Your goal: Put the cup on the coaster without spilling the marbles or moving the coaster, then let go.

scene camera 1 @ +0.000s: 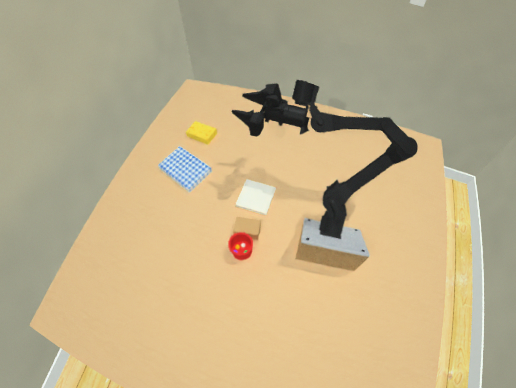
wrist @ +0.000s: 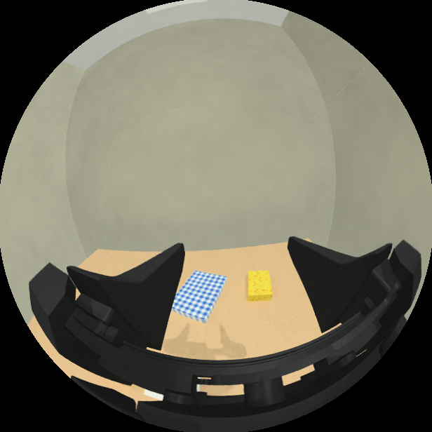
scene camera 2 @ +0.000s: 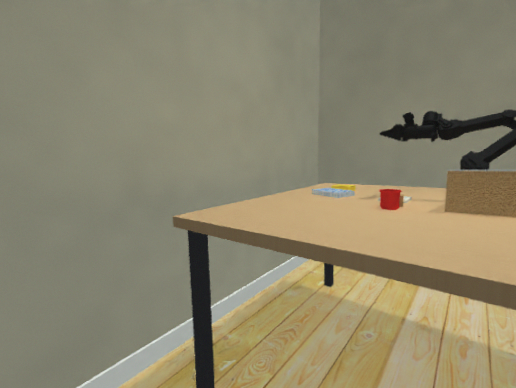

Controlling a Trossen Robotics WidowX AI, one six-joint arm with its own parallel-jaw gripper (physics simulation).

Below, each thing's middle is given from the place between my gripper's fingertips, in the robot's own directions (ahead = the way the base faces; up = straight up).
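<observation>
The white square coaster [scene camera 1: 255,196] is 29 cm below my hand, and I find it 13 cm to the left of my hand and 9 cm behind my hand.
</observation>
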